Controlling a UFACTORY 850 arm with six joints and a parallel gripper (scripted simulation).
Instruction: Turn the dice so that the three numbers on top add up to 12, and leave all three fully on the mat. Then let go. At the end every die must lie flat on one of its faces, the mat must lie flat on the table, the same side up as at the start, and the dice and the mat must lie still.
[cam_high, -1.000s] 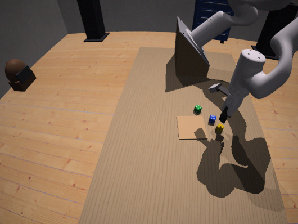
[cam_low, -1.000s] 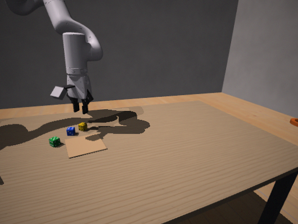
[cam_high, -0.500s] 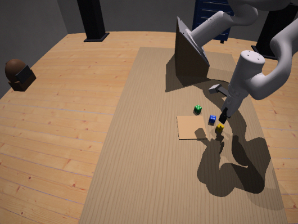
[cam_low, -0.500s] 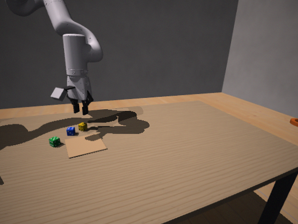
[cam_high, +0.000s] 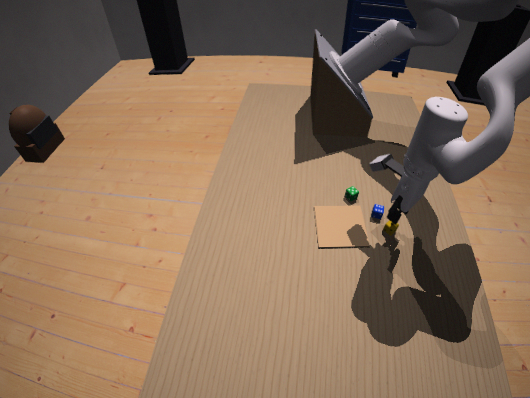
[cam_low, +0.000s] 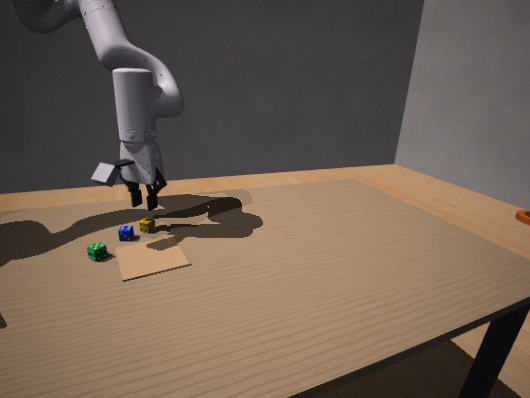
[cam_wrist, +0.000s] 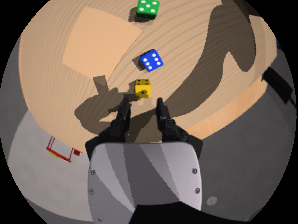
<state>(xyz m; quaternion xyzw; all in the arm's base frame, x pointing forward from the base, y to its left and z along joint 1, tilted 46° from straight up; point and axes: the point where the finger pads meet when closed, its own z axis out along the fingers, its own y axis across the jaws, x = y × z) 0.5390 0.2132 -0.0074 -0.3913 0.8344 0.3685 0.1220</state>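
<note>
Right now the yellow die is 7 cm below my hand. From my hand the other things lie so: tan mat: 14 cm to the right, 8 cm below; blue die: 5 cm behind, 3 cm to the right, 7 cm below; green die: 11 cm behind, 11 cm to the right, 7 cm below.
</note>
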